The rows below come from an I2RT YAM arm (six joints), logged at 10 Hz.
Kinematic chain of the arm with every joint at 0, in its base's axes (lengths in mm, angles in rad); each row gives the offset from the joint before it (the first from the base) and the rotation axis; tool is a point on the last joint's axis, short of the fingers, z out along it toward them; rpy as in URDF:
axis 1: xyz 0 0 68 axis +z
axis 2: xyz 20 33.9 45.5 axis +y
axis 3: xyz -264 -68.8 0 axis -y
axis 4: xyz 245 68.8 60 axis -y
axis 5: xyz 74 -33.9 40.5 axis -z
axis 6: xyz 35.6 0 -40.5 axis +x
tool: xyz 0 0 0 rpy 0 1.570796 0
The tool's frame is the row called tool.
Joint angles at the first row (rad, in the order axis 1, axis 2, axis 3, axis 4, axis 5, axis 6):
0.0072 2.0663 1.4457 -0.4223 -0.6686 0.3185
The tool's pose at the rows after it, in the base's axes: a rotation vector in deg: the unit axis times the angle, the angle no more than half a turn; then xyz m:
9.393 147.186 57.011 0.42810 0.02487 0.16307
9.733 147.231 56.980 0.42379 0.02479 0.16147
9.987 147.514 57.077 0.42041 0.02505 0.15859
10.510 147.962 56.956 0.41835 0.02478 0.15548
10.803 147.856 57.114 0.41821 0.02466 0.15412
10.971 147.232 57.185 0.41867 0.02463 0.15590
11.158 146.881 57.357 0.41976 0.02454 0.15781
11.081 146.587 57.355 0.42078 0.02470 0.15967
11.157 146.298 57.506 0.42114 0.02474 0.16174
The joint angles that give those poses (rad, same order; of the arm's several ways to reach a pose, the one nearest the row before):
0.0063 2.0586 1.4303 -0.4177 -0.6719 0.3208
0.0063 2.0457 1.4037 -0.4038 -0.6703 0.3250
0.0070 2.0394 1.3829 -0.3940 -0.6703 0.3270
0.0066 2.0386 1.3701 -0.3896 -0.6673 0.3295
0.0062 2.0398 1.3652 -0.3812 -0.6684 0.3345
0.0061 2.0356 1.3637 -0.3706 -0.6687 0.3422
0.0058 2.0348 1.3691 -0.3695 -0.6703 0.3480
0.0061 2.0342 1.3747 -0.3697 -0.6703 0.3499
0.0061 2.0310 1.3775 -0.3697 -0.6719 0.3539

